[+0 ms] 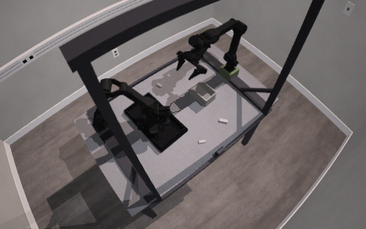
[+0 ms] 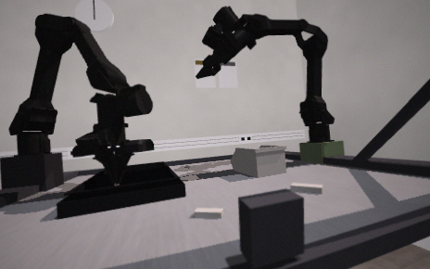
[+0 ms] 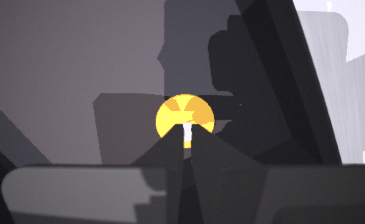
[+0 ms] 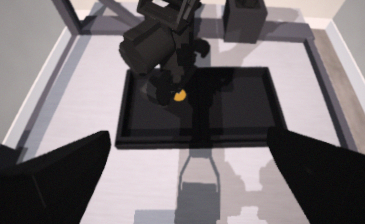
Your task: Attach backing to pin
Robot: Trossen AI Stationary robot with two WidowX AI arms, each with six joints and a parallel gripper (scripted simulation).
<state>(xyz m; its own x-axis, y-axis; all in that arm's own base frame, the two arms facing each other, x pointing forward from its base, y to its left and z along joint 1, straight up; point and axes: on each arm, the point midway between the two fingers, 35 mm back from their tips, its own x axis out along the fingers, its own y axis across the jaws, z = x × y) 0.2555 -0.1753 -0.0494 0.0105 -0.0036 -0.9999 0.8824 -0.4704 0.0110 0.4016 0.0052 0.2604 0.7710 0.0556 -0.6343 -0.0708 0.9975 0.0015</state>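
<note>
Right now my left hand is 40 mm above the pin. The rest, counted from my left hand: light grey bin (70 mm ahead, 380 mm to the right, 10 mm below); rubber backing (30 mm below); black tray (60 mm ahead, 20 mm to the right, 30 mm below).
</note>
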